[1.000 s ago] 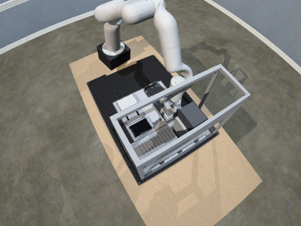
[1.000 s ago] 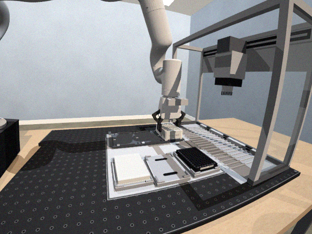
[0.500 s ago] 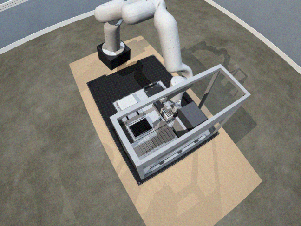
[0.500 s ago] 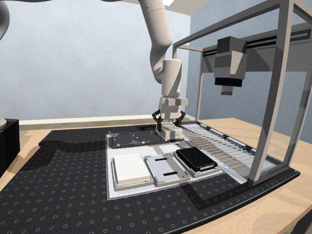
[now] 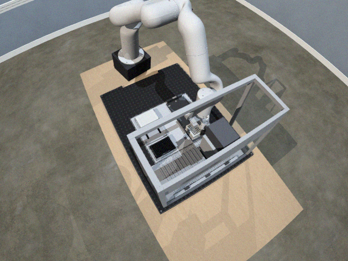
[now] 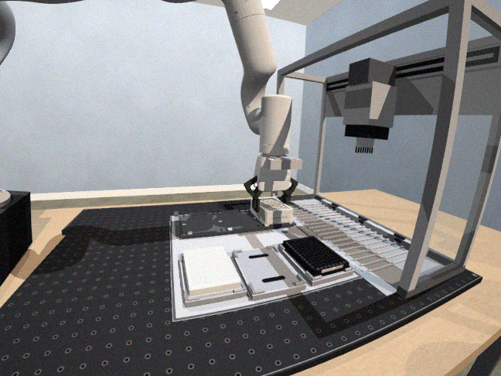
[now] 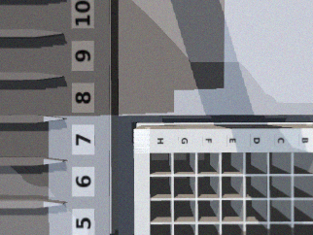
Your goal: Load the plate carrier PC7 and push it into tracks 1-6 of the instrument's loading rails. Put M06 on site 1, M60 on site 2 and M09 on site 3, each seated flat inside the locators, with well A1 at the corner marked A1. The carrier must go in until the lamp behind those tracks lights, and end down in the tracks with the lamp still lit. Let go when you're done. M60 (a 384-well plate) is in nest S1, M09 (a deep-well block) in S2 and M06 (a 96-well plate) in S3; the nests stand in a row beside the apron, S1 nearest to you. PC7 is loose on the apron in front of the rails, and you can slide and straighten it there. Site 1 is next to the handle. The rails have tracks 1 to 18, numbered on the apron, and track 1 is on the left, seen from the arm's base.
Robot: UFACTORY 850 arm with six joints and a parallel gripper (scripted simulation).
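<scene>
The white 96-well plate is 1 cm below my hand. The rest, counted from my hand: dark carrier PC7: 11 cm behind, 3 cm below; black 96-well plate M06: 1 cm behind, 24 cm to the right, 2 cm below; nest S2: 12 cm behind, 24 cm to the right, 4 cm below.
</scene>
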